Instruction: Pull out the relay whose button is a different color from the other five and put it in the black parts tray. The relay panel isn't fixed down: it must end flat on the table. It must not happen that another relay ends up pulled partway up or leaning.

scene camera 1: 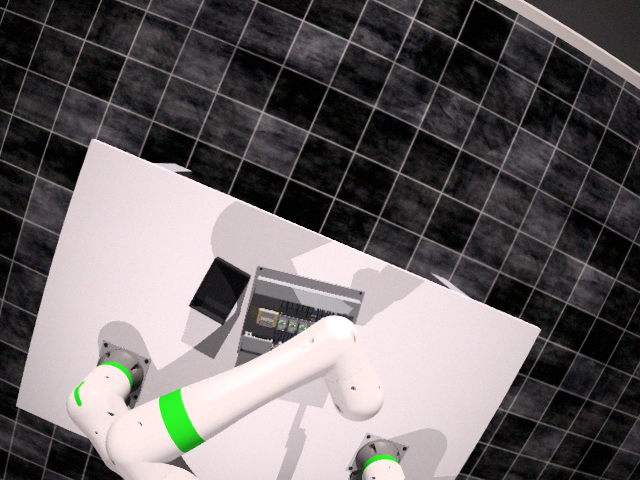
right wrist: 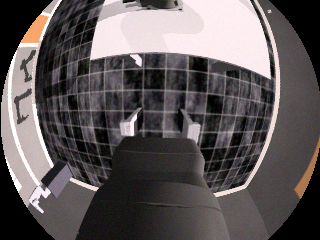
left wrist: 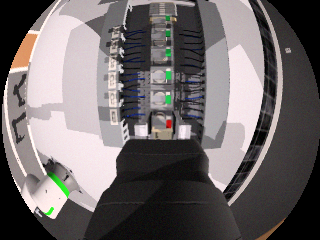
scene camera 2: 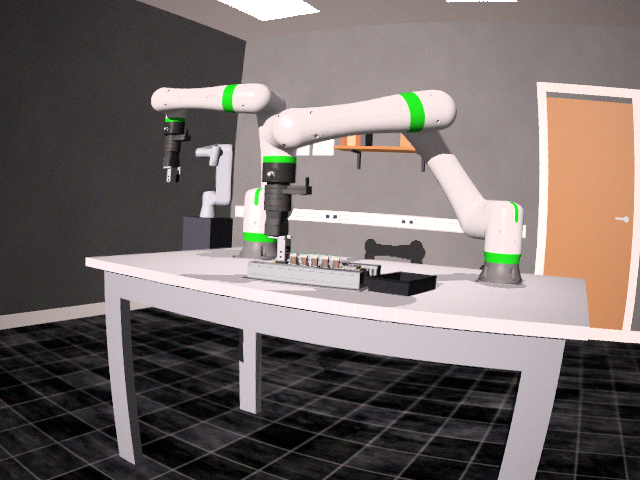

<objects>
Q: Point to a black parts tray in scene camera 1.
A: At 220, 287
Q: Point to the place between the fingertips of the left gripper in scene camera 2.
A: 283, 259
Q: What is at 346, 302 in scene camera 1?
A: A grey relay panel.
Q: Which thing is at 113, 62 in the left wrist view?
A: A grey relay panel.
</objects>
